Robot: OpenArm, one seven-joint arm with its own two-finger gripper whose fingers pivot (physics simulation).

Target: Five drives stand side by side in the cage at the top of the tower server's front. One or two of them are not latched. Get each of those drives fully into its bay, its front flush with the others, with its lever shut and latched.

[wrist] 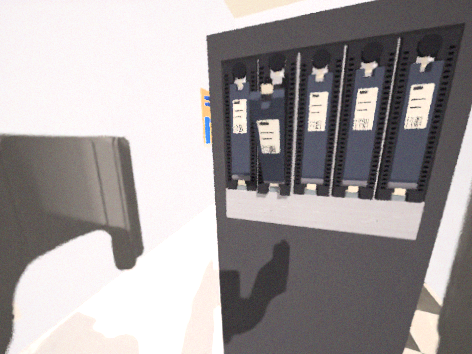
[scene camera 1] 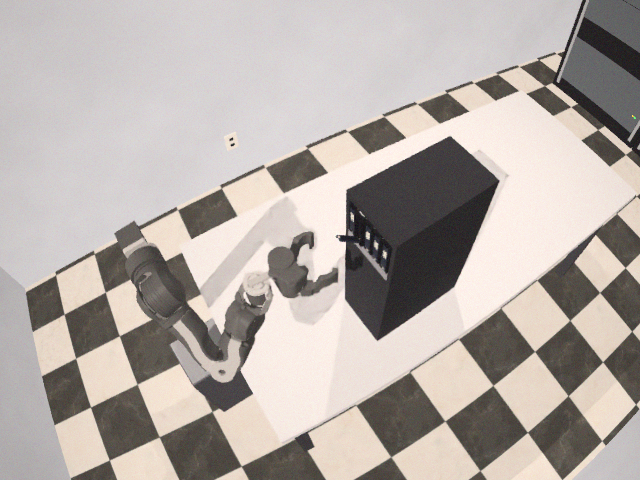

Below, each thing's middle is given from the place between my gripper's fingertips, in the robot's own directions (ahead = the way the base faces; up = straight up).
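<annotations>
The pedestal [scene camera 1: 225,395] is a long way behind my hand, far to the left of it and far below it. There's a black tower server [scene camera 1: 429,207] too, 4 cm to the right of my hand, 25 cm ahead of it and 16 cm below it. The drive cage [wrist: 396,218] is 2 cm above my hand, 4 cm to the right of it and 19 cm ahead of it, and the dark lever [wrist: 268,117] is 2 cm above my hand and 7 cm ahead of it.
</annotations>
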